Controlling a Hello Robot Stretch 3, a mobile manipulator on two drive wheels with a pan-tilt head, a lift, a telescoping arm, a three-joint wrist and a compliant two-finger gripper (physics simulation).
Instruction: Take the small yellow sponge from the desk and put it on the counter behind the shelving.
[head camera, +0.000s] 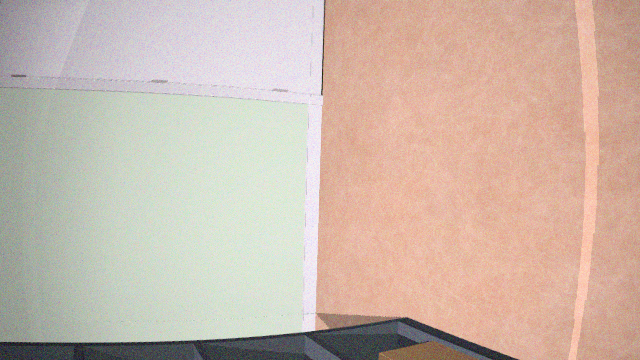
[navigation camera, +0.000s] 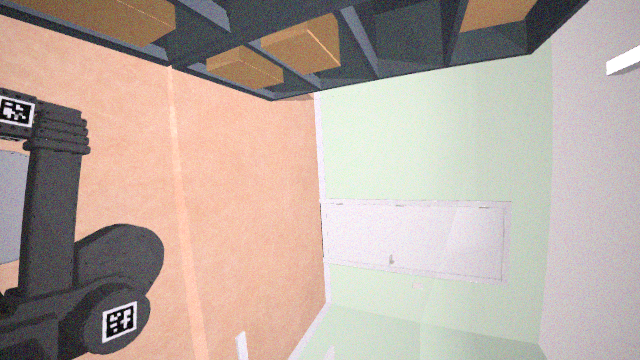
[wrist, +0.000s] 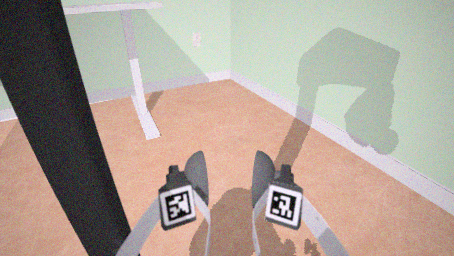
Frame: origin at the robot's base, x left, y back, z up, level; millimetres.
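Seen in the pictures: gripper, fingertip midpoint: (wrist: 229, 169).
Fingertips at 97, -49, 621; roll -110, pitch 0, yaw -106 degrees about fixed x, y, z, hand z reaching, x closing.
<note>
A point is followed by its place in that frame, as x, y, z.
My gripper (wrist: 229, 169) {97, -49, 621} is open and empty, its two fingertips apart over the floor in the wrist view. A white desk (wrist: 140, 95) {1515, 126, 162} stands at the upper left of that view, with one leg and the edge of its top showing. The small yellow sponge does not show in any view. Dark grey shelving (head camera: 320, 346) (navigation camera: 280, 15) runs along the bottom of the head view and the top of the navigation view. The counter does not show, and what is behind the shelving is hidden.
Brown boxes (navigation camera: 305, 47) {-828, 931, 725} sit in the shelving. A white door (head camera: 200, 45) {247, 2761, 797} (navigation camera: 425, 240) {409, 2791, 1300} is set in the green wall (head camera: 175, 210) {-691, 2603, 886} (navigation camera: 435, 135) {-745, 2593, 1414}. My dark arm (navigation camera: 52, 200) {-40, 101, 820} is at the left of the navigation view. A black post (wrist: 55, 125) crosses the wrist view's left side.
</note>
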